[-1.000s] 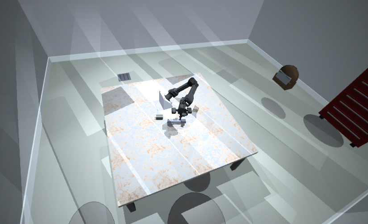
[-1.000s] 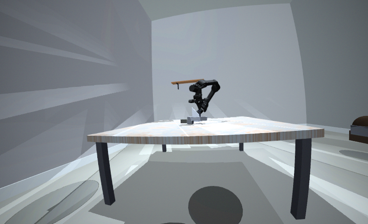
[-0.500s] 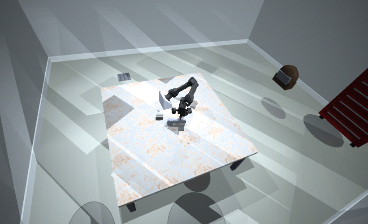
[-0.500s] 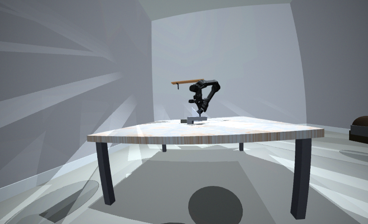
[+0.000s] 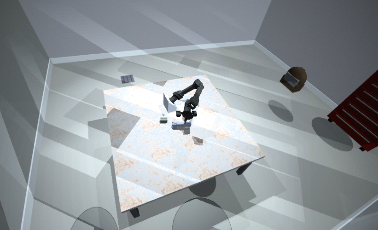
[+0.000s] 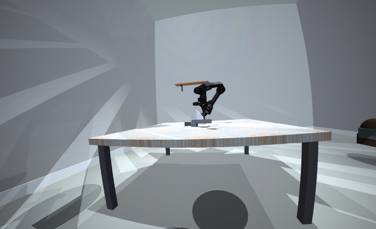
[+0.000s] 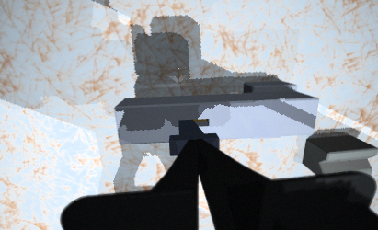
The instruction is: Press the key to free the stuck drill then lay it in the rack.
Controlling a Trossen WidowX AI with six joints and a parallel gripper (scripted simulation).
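The dark key is 30 mm below my gripper tip. Round my gripper tip: rack (120 mm behind, 180 mm to the right, 100 mm below); drill (20 mm behind, 50 mm to the right, 70 mm below).
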